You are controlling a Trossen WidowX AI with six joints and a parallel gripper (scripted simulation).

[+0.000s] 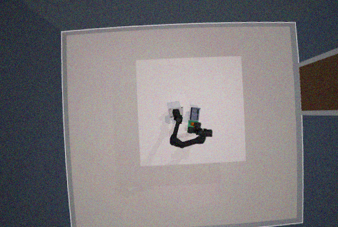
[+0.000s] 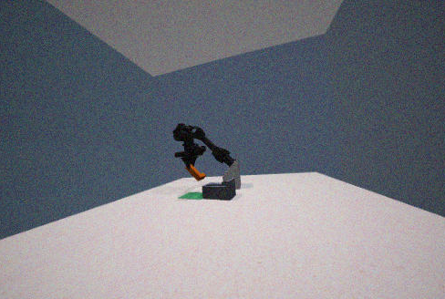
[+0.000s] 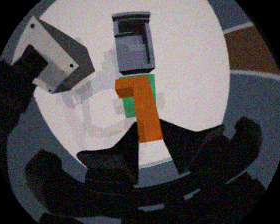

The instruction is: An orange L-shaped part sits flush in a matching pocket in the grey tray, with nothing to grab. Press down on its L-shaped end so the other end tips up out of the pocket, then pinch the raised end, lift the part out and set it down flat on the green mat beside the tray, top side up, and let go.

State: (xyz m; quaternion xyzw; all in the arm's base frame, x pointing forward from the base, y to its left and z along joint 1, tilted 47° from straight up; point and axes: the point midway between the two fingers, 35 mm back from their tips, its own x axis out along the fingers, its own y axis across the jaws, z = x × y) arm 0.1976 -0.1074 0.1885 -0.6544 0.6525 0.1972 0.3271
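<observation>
Now: gripper tip 170 mm above the green mat and 10 mm to the right of it. The rest, counted from my gripper tip: orange L-shaped part 30 mm to the left, 30 mm below, 10 mm behind.
</observation>
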